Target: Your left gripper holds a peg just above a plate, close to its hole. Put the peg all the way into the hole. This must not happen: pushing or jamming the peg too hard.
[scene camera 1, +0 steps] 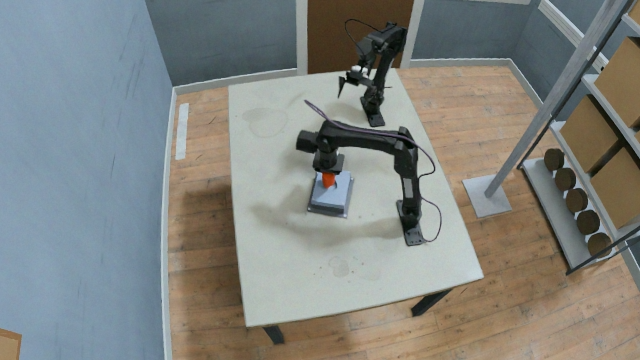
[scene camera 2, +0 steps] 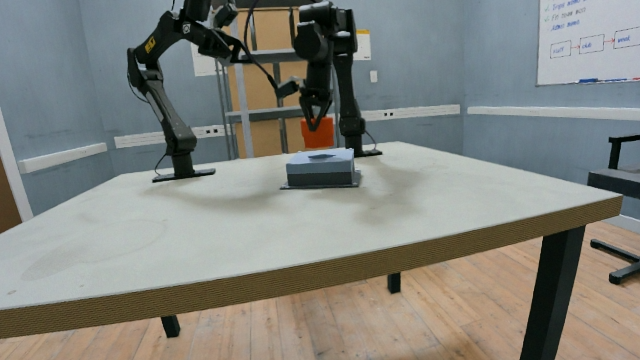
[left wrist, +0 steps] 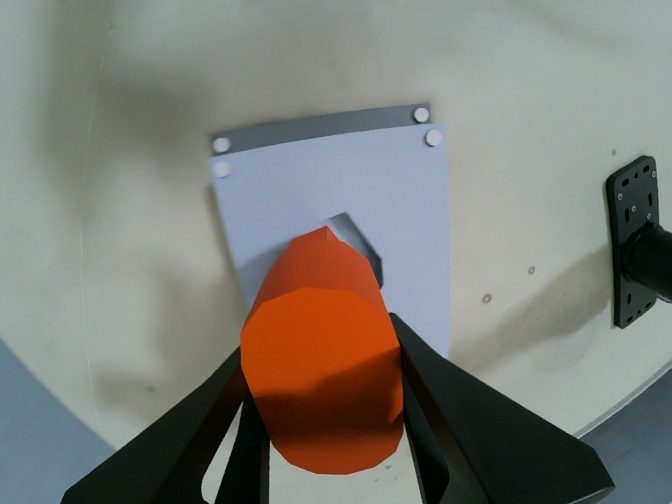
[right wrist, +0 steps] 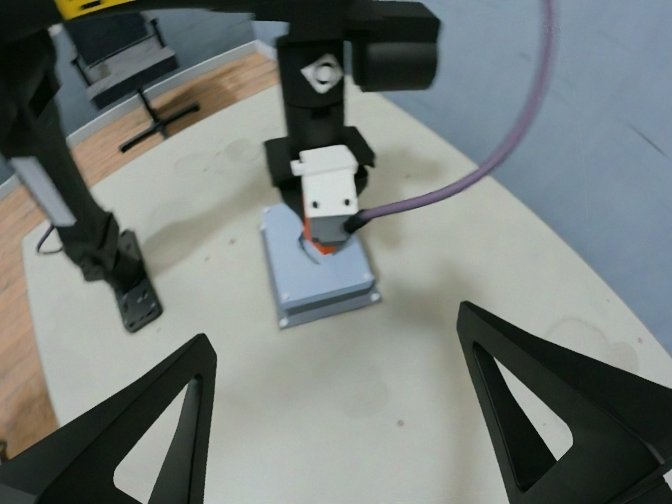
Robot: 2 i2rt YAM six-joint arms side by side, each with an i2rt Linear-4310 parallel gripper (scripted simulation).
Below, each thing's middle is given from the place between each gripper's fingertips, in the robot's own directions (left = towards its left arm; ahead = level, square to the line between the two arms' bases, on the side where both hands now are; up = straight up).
The light blue plate [scene camera 2: 314,161] lies 10 mm behind my left hand [scene camera 2: 314,130], 10 mm to the left of it and 90 mm below it. Round my left hand: orange many-sided peg [scene camera 2: 323,138] 10 mm to the left, 20 mm below; then grey base [scene camera 2: 351,179] 10 mm behind, 10 mm to the left, 130 mm below.
Right now the orange many-sided peg is 100 mm ahead of my right hand [scene camera 2: 242,58], 170 mm to the left of it and 210 mm below it. Also, from my right hand: grey base 90 mm ahead, 170 mm to the left, 320 mm below; light blue plate 90 mm ahead, 170 mm to the left, 280 mm below.
